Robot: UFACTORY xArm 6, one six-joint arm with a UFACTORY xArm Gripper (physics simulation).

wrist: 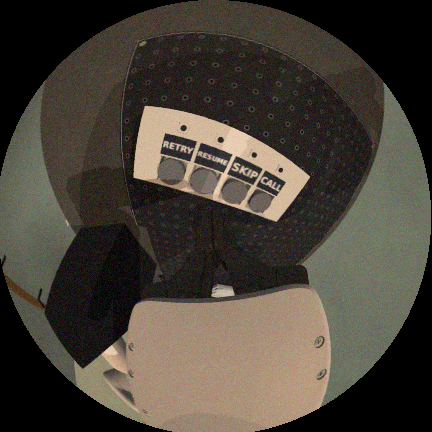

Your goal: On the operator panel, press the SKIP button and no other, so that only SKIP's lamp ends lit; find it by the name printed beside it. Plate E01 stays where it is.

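Places are measured from the arm's base along level axes (x left, y back, z up), in centimetres.
Pixels of known places: gripper, fingertip midpoint: point(215, 219); arm's base, link origin: point(96, 319).
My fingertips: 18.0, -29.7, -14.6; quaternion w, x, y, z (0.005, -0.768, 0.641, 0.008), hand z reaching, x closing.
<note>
Ahead of a thing's pixels: the offset from my fingertips to its middle, as dx, dy, dz. "spot": to the spot under its first point. Level surfaces: height alone.
The operator panel @(spot: +7.0, +5.4, -1.7) point(146, 145) is a cream plate across the upper middle of the wrist view, with grey round buttons in a row, printed names above them and small dark lamps above the names. The SKIP button @(spot: +2.0, -2.0, -1.4) point(235, 191) is third from the left, below the SKIP label @(spot: +3.9, -2.7, -1.7) point(244, 170). The lamp above SKIP @(+5.4, -3.5, -1.7) point(254, 155) is dark. The RETRY button @(spot: +4.4, +3.5, -1.4) point(171, 170), the RESUME button @(spot: +3.2, +0.7, -1.4) point(204, 180) and the CALL button @(spot: +0.8, -4.6, -1.5) point(260, 201) stand beside it. My gripper point(215, 219) is shut and empty, its fingertips near the panel's lower edge, below RESUME and SKIP. I cannot make out the plate name E01.
A black perforated board @(dz -7.0) point(200, 65) lies under the panel, on a brown table @(dz -8.3) point(97, 115). A large black block-shaped object point(95, 290) is at the lower left, beside the gripper body. A brown cable-like strip point(22, 290) shows at the far left.
</note>
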